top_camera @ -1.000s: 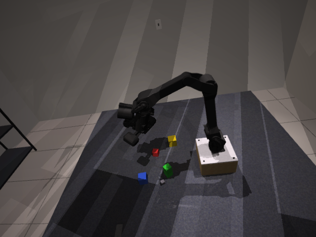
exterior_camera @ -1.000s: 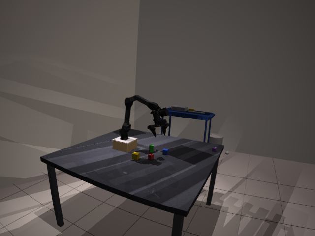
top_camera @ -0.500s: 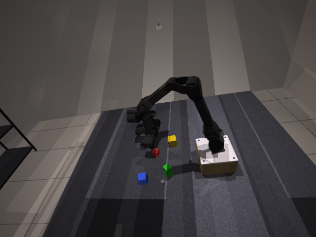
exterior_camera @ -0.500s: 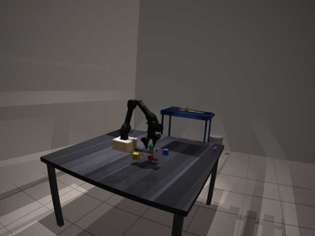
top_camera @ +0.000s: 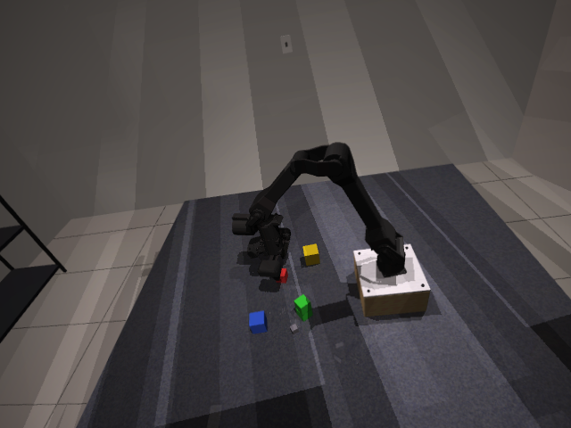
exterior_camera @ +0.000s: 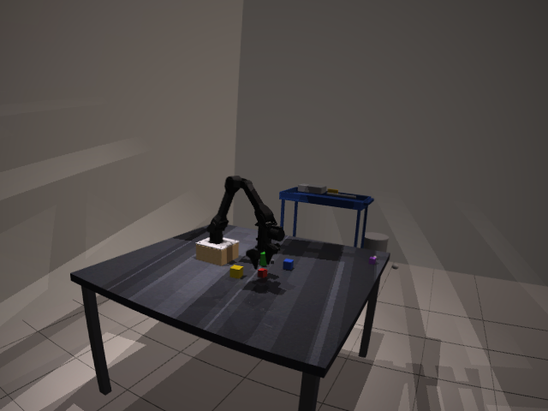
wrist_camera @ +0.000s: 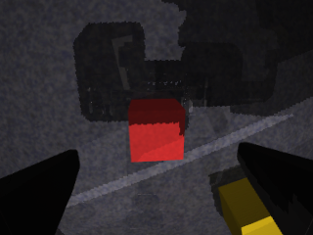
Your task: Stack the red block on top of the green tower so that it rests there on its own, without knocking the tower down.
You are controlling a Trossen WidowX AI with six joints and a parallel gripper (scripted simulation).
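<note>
Right now my gripper tip is 3 cm above the red block. From my gripper tip the other things lie so: yellow block 11 cm behind, 6 cm to the right, 2 cm below; then small grey piece 1 cm behind, 20 cm to the left, 4 cm below; then blue block 9 cm ahead, 16 cm to the left, 3 cm below.
</note>
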